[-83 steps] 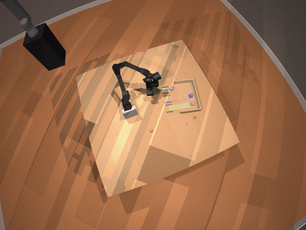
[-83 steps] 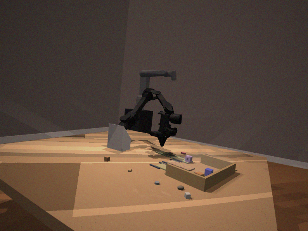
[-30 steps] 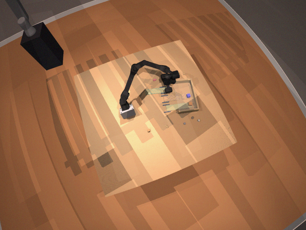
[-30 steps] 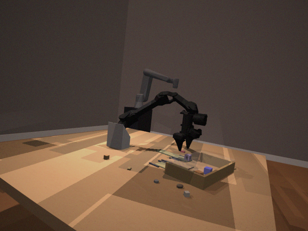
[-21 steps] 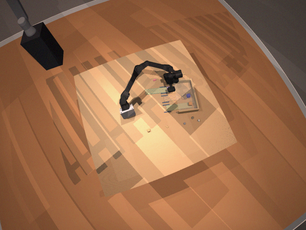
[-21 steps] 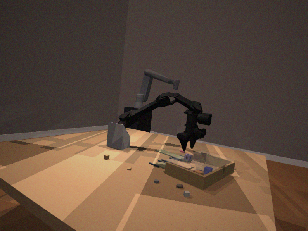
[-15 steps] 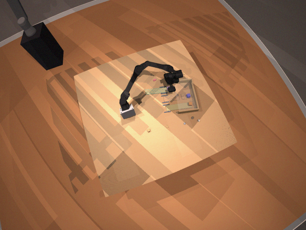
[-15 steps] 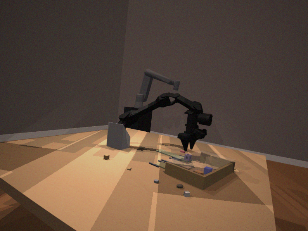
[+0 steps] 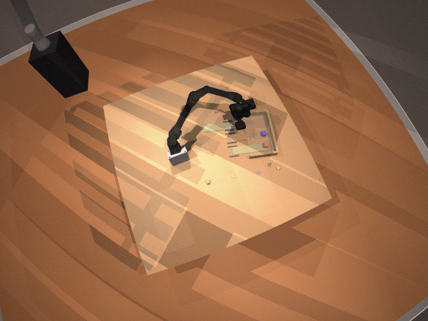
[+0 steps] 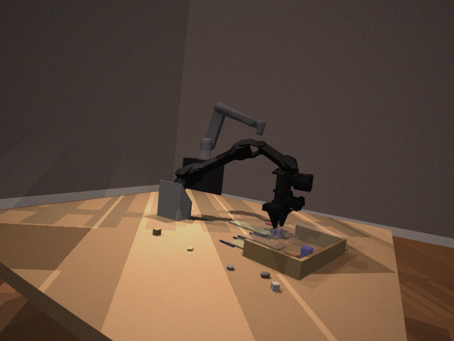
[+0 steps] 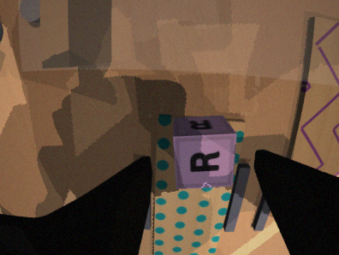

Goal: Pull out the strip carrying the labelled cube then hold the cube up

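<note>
Now: the zigzag strip 10 cm to the right of my gripper tip and 3 cm below it. Also, from my gripper tip: pink block 11 cm behind, 13 cm to the left, 3 cm below.
</note>
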